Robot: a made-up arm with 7 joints.
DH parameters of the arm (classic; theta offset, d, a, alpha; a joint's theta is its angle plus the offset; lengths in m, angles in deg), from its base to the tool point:
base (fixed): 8.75 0 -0.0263 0
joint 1: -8.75 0.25 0.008 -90
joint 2: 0 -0.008 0.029 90
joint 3: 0 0.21 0.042 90
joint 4: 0 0.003 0.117 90
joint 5: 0 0.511 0.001 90
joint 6: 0 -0.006 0.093 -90
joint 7: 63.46 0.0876 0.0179 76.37
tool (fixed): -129.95 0.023 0 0
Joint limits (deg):
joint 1: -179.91..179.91
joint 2: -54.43..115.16
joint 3: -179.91..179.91
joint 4: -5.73..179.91
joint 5: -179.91..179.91
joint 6: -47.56..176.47
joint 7: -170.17..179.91
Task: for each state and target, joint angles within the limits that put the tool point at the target. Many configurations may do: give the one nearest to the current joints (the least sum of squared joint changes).
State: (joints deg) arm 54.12 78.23 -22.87 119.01 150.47 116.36 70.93
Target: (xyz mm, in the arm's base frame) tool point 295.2 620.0 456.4
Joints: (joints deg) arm 61.77 51.90 -18.51 136.18 144.54 159.74 76.84
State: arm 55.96 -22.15 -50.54 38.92 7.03 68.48 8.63
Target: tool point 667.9 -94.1 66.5
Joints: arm 37.55 23.91 -43.28 64.48 5.46 52.24 5.14
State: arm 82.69 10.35 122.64 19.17 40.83 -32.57 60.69
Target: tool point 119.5 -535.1 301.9
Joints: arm 126.32 10.89 168.72 43.08 27.77 -23.20 59.83
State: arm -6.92 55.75 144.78 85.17 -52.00 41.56 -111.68
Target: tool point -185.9 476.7 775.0
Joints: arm 3.17 38.36 131.71 90.89 -51.42 41.14 -108.14
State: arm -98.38 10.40 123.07 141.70 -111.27 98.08 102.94
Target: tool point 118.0 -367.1 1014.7
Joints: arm -96.54 24.34 116.21 150.76 -114.98 76.46 89.46
